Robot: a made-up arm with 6 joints. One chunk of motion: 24 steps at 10 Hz.
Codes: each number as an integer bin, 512 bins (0 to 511) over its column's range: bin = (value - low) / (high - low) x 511, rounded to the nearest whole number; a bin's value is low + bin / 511 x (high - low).
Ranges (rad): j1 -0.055..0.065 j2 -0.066..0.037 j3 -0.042..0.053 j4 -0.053..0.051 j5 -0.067..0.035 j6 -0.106..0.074
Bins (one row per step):
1: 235 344 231 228 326 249
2: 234 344 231 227 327 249
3: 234 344 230 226 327 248
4: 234 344 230 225 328 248
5: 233 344 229 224 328 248
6: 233 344 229 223 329 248
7: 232 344 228 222 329 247
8: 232 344 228 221 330 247
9: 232 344 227 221 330 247
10: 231 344 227 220 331 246
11: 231 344 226 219 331 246
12: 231 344 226 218 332 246
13: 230 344 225 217 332 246
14: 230 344 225 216 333 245
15: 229 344 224 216 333 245
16: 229 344 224 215 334 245
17: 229 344 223 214 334 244
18: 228 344 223 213 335 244
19: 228 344 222 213 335 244
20: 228 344 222 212 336 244
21: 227 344 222 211 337 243
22: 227 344 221 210 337 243
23: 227 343 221 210 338 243
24: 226 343 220 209 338 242
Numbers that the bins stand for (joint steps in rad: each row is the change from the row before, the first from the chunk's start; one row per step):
1: 0.00019 0.00334 0.00095 -0.00660 -0.00193 -0.01829
2: -0.00005 0.00334 0.00095 -0.00680 -0.00173 -0.01829
3: -0.00005 0.00334 0.00076 -0.00700 -0.00173 -0.01864
4: -0.00005 0.00334 0.00076 -0.00721 -0.00153 -0.01864
5: -0.00028 0.00334 0.00057 -0.00741 -0.00153 -0.01864
6: -0.00028 0.00334 0.00057 -0.00761 -0.00133 -0.01864
7: -0.00052 0.00334 0.00039 -0.00782 -0.00133 -0.01899
8: -0.00052 0.00334 0.00039 -0.00802 -0.00113 -0.01899
9: -0.00052 0.00334 0.00020 -0.00802 -0.00113 -0.01899
10: -0.00075 0.00334 0.00020 -0.00823 -0.00093 -0.01935
11: -0.00075 0.00334 0.00002 -0.00843 -0.00093 -0.01935
12: -0.00075 0.00334 0.00002 -0.00863 -0.00073 -0.01935
13: -0.00099 0.00334 -0.00017 -0.00884 -0.00073 -0.01935
14: -0.00099 0.00334 -0.00017 -0.00904 -0.00053 -0.01970
15: -0.00122 0.00334 -0.00036 -0.00904 -0.00053 -0.01970
16: -0.00122 0.00334 -0.00036 -0.00924 -0.00033 -0.01970
17: -0.00122 0.00334 -0.00054 -0.00945 -0.00033 -0.02005
18: -0.00146 0.00334 -0.00054 -0.00965 -0.00013 -0.02005
19: -0.00146 0.00334 -0.00073 -0.00965 -0.00013 -0.02005
20: -0.00146 0.00334 -0.00073 -0.00985 0.00007 -0.02005
21: -0.00169 0.00334 -0.00073 -0.01006 0.00027 -0.02040
22: -0.00169 0.00334 -0.00091 -0.01026 0.00027 -0.02040
23: -0.00169 0.00314 -0.00091 -0.01026 0.00047 -0.02040
24: -0.00193 0.00314 -0.00110 -0.01046 0.00047 -0.02076

